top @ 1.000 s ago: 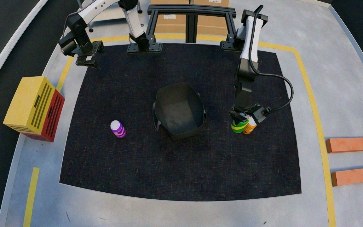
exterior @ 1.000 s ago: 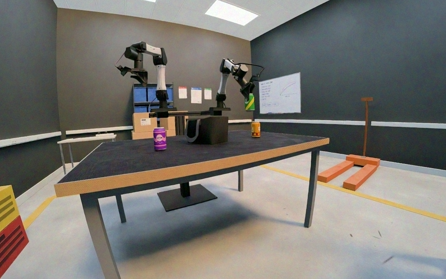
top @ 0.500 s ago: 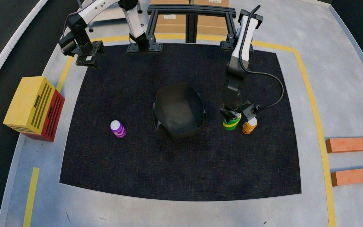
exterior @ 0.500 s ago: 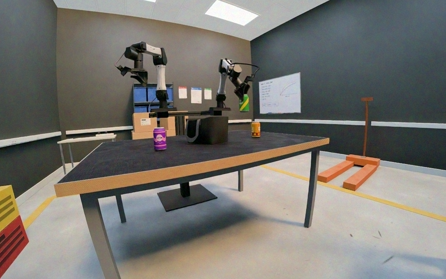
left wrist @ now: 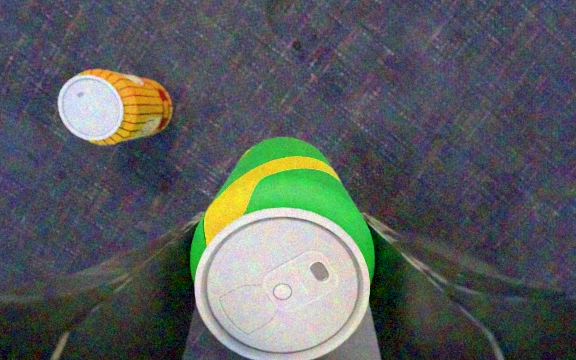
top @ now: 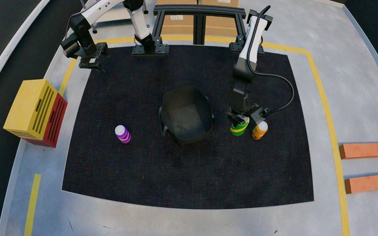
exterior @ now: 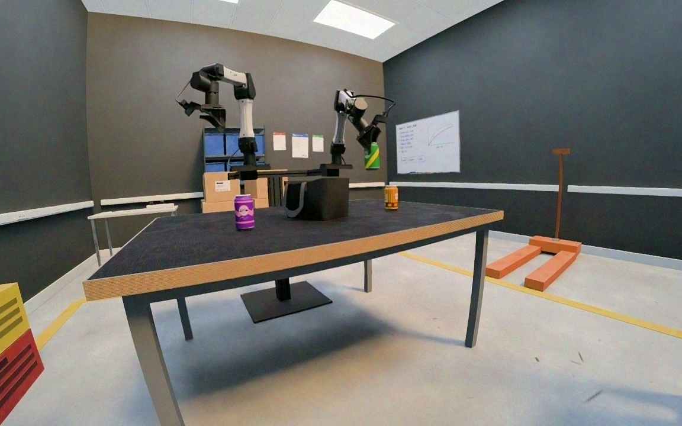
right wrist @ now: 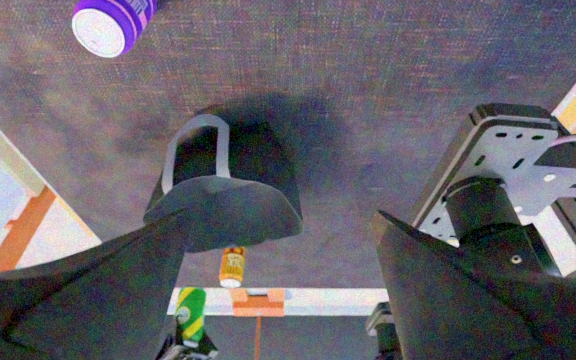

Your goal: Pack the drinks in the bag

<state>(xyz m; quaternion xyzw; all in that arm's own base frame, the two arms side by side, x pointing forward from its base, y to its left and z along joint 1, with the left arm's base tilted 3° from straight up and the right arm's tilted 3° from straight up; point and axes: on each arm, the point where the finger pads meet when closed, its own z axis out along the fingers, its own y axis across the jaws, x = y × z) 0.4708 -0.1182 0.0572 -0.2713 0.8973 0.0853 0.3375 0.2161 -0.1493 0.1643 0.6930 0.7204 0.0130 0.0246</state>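
Now: left hand 20 mm above the green can. From my left hand the other things lie so: orange can: 40 mm behind, 170 mm to the left, 220 mm below; purple can: 50 mm behind, 570 mm to the right, 220 mm below.
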